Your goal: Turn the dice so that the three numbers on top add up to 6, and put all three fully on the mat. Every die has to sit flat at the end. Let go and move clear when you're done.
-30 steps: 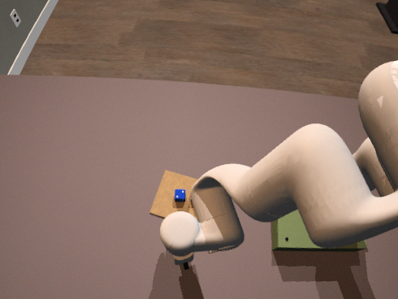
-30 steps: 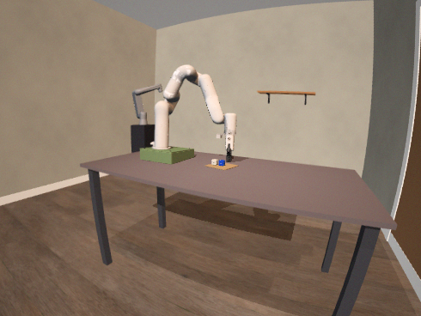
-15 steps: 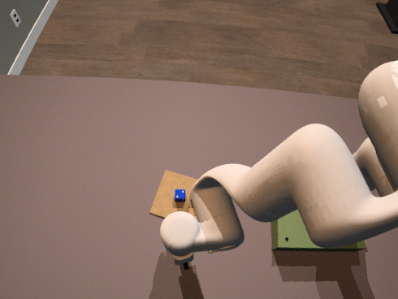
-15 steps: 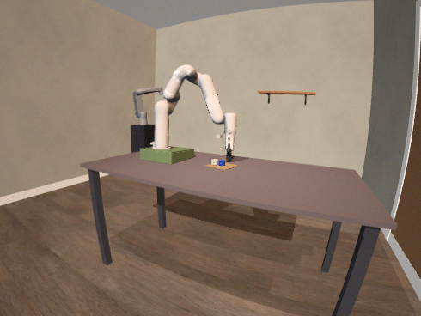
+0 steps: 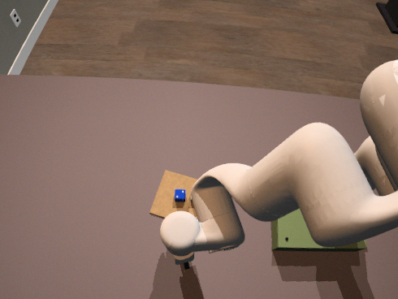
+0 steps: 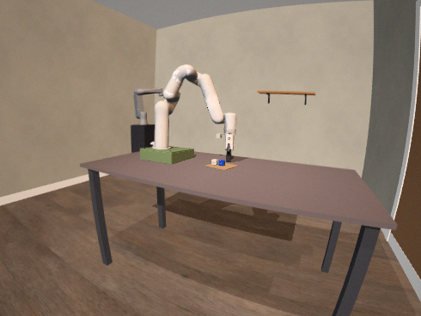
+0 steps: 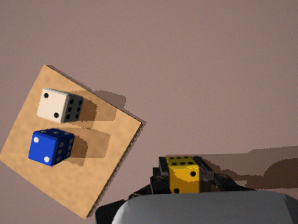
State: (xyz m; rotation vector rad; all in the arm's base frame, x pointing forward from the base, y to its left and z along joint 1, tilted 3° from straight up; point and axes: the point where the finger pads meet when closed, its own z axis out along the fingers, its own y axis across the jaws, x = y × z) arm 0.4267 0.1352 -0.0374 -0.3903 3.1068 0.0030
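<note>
My hand is 140 mm to the left of the blue die and 10 mm short of it. Round my hand: yellow die 10 mm below; then tan mat 140 mm to the right, 20 mm below, 10 mm ahead; then white die 140 mm to the right, 40 mm behind.
</note>
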